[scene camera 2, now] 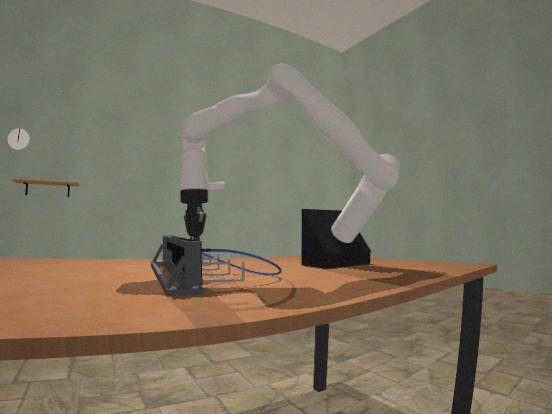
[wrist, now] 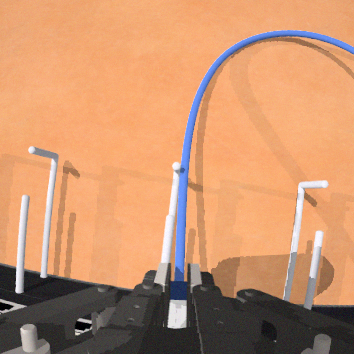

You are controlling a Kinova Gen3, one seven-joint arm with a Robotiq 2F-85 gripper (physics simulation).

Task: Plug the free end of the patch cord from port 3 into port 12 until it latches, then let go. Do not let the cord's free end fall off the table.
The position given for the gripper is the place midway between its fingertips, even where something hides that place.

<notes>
In view: the gripper (scene camera 2: 195,250).
The gripper also shows in the wrist view (wrist: 178,278).
</notes>
